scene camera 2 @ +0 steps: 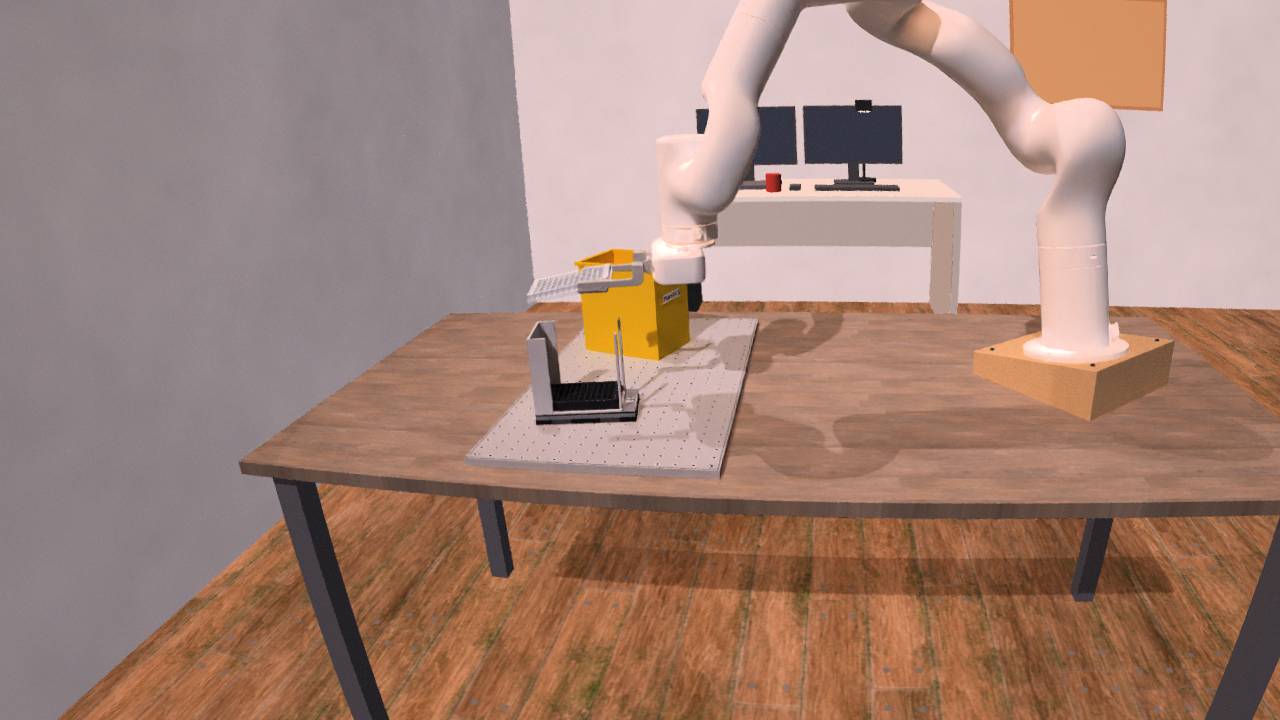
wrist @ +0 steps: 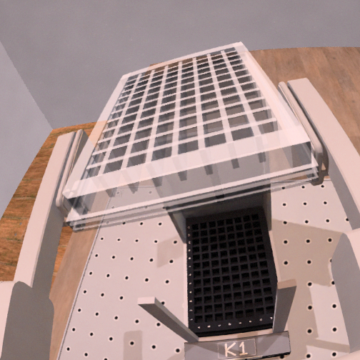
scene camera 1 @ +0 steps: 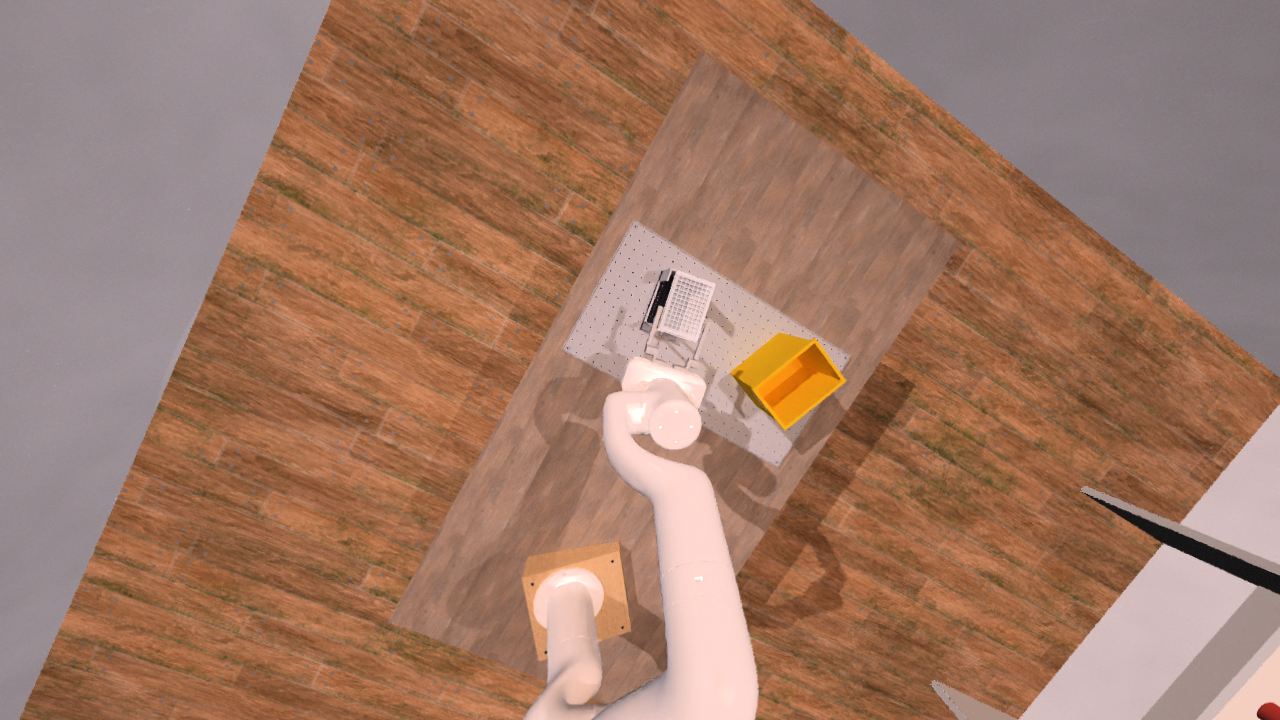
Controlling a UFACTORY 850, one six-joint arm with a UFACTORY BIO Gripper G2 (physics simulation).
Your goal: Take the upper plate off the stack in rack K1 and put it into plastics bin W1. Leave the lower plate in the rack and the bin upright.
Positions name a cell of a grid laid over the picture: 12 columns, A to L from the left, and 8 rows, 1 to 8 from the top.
Scene:
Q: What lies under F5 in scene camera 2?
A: A black gridded plate.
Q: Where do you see a clear gridded plate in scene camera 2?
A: At F4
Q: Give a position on a yellow plastics bin W1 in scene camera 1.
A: H5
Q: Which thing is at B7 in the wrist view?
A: My gripper.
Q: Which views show my gripper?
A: Scene camera 2, the wrist view and scene camera 1: all of them.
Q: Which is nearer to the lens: the clear gridded plate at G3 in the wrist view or the black gridded plate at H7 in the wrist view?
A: The clear gridded plate.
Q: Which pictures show the yellow plastics bin W1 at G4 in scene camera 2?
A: Scene camera 2 and scene camera 1 only.

